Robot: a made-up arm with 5 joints. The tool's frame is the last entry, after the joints.
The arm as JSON. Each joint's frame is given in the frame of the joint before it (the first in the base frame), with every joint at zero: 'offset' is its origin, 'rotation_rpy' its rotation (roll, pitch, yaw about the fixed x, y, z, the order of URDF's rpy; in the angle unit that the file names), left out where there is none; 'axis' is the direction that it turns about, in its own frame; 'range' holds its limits. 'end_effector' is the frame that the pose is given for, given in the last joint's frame.
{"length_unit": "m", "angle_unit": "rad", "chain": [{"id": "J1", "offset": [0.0, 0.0, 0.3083], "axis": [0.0, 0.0, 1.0], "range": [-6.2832, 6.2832]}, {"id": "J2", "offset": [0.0, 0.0, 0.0], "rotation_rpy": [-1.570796, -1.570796, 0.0], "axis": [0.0, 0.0, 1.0], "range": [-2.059, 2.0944]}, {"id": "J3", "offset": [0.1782, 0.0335, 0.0], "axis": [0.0, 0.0, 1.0], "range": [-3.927, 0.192]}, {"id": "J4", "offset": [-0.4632, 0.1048, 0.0], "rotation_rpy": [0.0, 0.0, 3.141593], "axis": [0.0, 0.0, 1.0], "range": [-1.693, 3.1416]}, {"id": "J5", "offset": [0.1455, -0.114, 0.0], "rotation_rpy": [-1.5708, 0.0, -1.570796], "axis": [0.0, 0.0, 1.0], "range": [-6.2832, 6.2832]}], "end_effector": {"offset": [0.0, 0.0, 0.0]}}
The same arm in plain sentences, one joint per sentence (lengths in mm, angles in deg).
The arm has five revolute joints in a row. What follows holds with every joint at zero, and every direction is one of the base frame's. The first joint sits 308.3 mm along +z from the base frame's origin and rotates about +z, from -360 to 360 deg. The second joint sits at the same point as the first joint and rotates about +y, from -117.97 to 120 deg. The third joint sits 33.5 mm along +x and 178.2 mm along +z from the second joint and rotates about +y, from -225 to 11 deg. The fourth joint sits 104.8 mm along +x and 463.2 mm along -z from the third joint and rotates about +y, from -97 to 180 deg. The fifth joint sits 114 mm along +x and 145.5 mm along -z from the fourth joint and rotates about -z, from -360 to 360 deg. The tool frame, which is the frame that the pose is given for, sits at the same point as the fifth joint; its axes are the base frame's turned by roll 180, pitch 0 and yaw 0 deg (as in URDF: about the fixed x, then y, then z).
